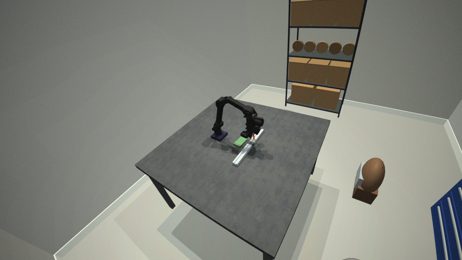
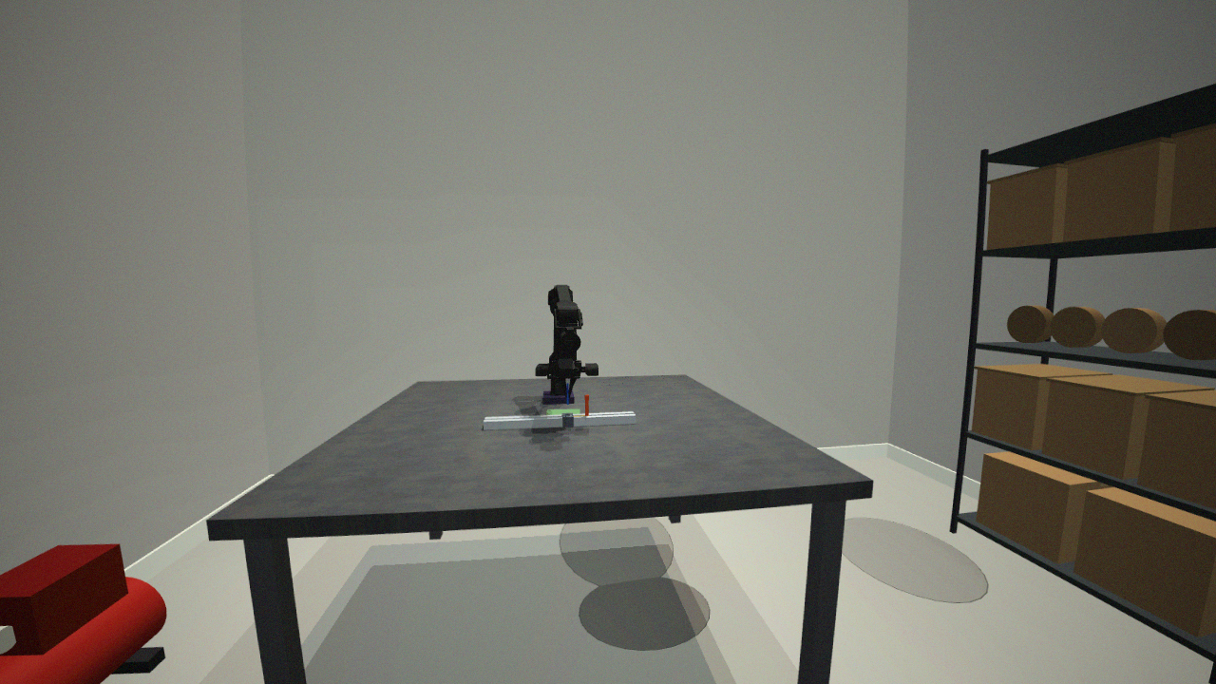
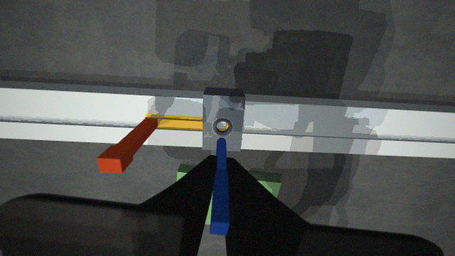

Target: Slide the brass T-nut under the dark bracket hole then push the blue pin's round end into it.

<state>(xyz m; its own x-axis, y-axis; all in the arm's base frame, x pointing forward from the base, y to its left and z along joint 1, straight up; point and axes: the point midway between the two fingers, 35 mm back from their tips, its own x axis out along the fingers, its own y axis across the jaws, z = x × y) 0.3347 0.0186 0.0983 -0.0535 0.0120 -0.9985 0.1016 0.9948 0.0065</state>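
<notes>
The green tray is 110 mm behind my gripper tip, 80 mm below it and 30 mm to the right of it. From my gripper tip the other things lie so: blue pin: right at my gripper tip.
</notes>
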